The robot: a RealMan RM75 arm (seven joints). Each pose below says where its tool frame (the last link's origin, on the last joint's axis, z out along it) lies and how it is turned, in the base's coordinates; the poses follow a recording.
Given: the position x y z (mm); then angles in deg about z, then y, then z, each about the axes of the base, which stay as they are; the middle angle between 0 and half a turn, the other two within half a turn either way.
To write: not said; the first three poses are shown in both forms.
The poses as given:
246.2, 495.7, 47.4, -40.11, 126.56, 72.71
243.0, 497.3, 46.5, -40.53, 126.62, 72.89
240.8, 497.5, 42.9, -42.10, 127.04, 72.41
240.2, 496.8, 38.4, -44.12, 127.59, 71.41
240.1, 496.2, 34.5, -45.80, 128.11, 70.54
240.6, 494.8, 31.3, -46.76, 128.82, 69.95
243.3, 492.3, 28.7, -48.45, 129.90, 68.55
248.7, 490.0, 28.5, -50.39, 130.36, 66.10
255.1, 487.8, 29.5, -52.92, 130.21, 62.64
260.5, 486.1, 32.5, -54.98, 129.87, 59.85
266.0, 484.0, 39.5, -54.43, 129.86, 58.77
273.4, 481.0, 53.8, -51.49, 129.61, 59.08
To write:
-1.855, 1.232, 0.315, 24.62, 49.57, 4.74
-1.862, 1.223, 0.312, 24.30, 49.73, 4.65
-1.878, 1.208, 0.291, 24.08, 49.75, 4.29
-1.894, 1.195, 0.260, 24.02, 49.68, 3.84
-1.908, 1.185, 0.234, 24.01, 49.62, 3.45
-1.922, 1.184, 0.217, 24.06, 49.48, 3.13
-1.939, 1.188, 0.185, 24.33, 49.23, 2.87
-1.938, 1.200, 0.144, 24.87, 49.00, 2.85
-1.924, 1.213, 0.089, 25.51, 48.78, 2.95
-1.910, 1.221, 0.045, 26.05, 48.61, 3.25
-1.892, 1.248, 0.040, 26.60, 48.40, 3.95
-1.860, 1.289, 0.070, 27.34, 48.10, 5.38

